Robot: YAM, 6 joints.
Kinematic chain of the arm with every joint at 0, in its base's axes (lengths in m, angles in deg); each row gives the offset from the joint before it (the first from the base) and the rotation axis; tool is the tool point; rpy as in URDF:
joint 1: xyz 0 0 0.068 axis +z
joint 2: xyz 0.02 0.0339 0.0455 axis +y
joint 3: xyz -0.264 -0.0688 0 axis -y
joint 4: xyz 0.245 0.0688 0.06 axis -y
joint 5: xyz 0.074 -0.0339 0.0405 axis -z
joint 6: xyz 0.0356 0 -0.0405 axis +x
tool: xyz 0 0 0 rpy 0 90 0
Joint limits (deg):
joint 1: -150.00..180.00
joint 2: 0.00..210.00
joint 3: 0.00..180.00
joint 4: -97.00..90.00
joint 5: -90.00..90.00
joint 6: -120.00..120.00
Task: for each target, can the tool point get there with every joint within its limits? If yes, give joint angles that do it. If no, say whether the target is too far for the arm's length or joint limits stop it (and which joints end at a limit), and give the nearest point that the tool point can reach.
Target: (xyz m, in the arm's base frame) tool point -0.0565 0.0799 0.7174
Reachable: yes | joints -60.55 73.80 149.62 39.07 16.17 -34.95
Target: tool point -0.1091 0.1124 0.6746
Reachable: yes | joints -33.63 65.87 144.64 49.66 -68.61 23.83
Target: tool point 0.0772 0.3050 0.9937
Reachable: no: too far | nearest point 0.0537 0.2120 0.7070 | short by 0.302 m
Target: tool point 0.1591 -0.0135 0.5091
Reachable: yes | joints -8.67 58.86 60.42 70.91 -17.38 -90.43
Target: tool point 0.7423 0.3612 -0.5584
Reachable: no: too far | nearest point 0.4611 0.2244 -0.2658 | short by 0.428 m
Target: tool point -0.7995 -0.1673 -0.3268
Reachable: no: too far | nearest point -0.5611 -0.0171 -0.1921 | short by 0.312 m
